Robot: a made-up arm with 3 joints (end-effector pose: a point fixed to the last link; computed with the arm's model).
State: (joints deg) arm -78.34 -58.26 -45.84
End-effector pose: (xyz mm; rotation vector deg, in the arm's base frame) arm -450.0 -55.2 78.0 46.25 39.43 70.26
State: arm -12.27 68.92 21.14
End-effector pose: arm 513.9 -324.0 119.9 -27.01 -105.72 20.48
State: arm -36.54 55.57 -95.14
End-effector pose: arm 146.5 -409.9 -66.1 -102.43 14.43 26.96
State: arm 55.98 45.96 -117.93
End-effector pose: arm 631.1 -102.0 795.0 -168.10 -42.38 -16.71
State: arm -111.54 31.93 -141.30
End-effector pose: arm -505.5 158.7 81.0 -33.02 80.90 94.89
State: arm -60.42 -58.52 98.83
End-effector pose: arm -176.9 -88.4 44.3 59.22 18.73 -67.76
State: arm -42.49 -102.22 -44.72
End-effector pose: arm -136.6 -376.4 158.2 47.54 61.69 99.64
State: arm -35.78 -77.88 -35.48
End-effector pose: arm -120.6 -358.7 102.1 22.08 48.97 84.92
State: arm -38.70 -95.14 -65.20
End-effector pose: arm -96.9 -401.1 129.2 30.43 54.82 120.37
